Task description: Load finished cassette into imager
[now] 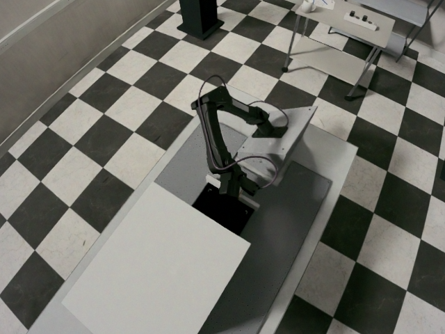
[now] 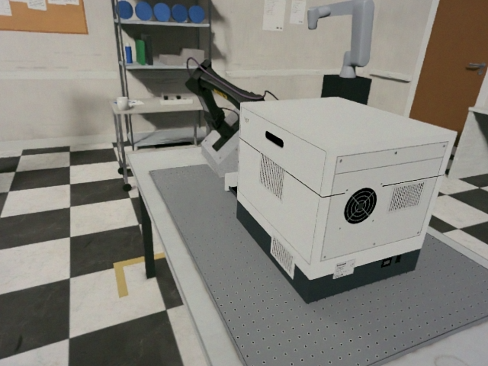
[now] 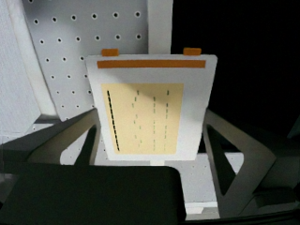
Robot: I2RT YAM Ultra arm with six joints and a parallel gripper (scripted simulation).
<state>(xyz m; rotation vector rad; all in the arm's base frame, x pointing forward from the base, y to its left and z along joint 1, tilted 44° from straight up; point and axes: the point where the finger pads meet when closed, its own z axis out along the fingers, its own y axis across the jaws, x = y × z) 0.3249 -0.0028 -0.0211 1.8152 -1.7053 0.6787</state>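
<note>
Now: the finished cassette right at my hand. Round my hand: drawer (12 cm ahead, 1 cm to the left, 6 cm below).
</note>
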